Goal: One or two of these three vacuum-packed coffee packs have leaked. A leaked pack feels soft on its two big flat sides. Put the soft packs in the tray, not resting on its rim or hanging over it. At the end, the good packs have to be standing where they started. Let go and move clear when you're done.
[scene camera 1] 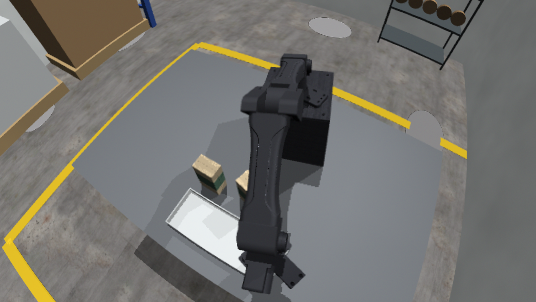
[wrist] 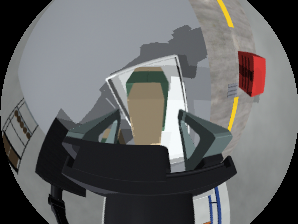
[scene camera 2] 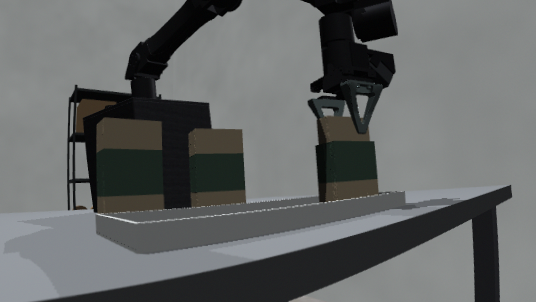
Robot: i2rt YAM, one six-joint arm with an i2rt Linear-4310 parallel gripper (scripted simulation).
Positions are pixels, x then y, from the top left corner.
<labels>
tray: scene camera 1; wrist 170,65; scene camera 2
same spot on tray: (scene camera 2: 213,224) = (scene camera 1: 179,231)
</labels>
